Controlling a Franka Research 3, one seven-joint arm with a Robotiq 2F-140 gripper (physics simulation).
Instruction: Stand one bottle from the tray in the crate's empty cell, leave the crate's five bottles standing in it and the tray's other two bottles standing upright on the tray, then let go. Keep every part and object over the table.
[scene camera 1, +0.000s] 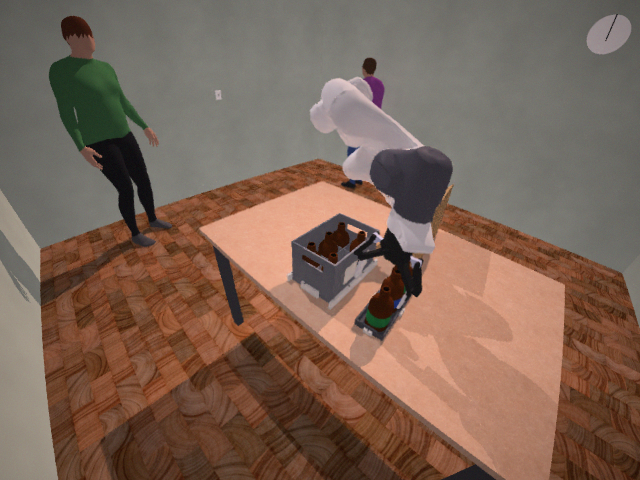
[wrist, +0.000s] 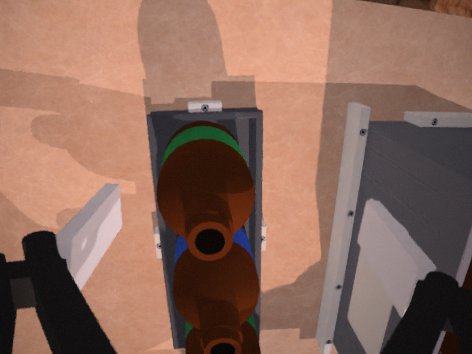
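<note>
The dark tray (scene camera 1: 380, 336) (wrist: 254, 150) holds three brown bottles, upright in a row. The end bottle (scene camera 1: 379, 311) (wrist: 205, 185) has a green band, the middle bottle (wrist: 217, 282) a blue band. The third bottle (wrist: 251, 342), green-banded, is mostly hidden behind the middle one. The grey crate (scene camera 1: 313, 280) (wrist: 420, 185) stands beside the tray with several brown bottles (scene camera 1: 341, 236) in it; its empty cell cannot be made out. My gripper (scene camera 1: 387, 267) (wrist: 241, 214) is open, pointing down over the tray, its fingers apart on either side of the bottle row, one on the crate's side.
White strips (scene camera 1: 341, 295) (wrist: 345, 230) lie along the crate's base. The crate's side wall is close to one finger. The table (scene camera 1: 496, 289) has its near edge beyond the tray's green-banded end. A brown panel (scene camera 1: 442, 209) stands behind the arm. Two people stand beyond the table.
</note>
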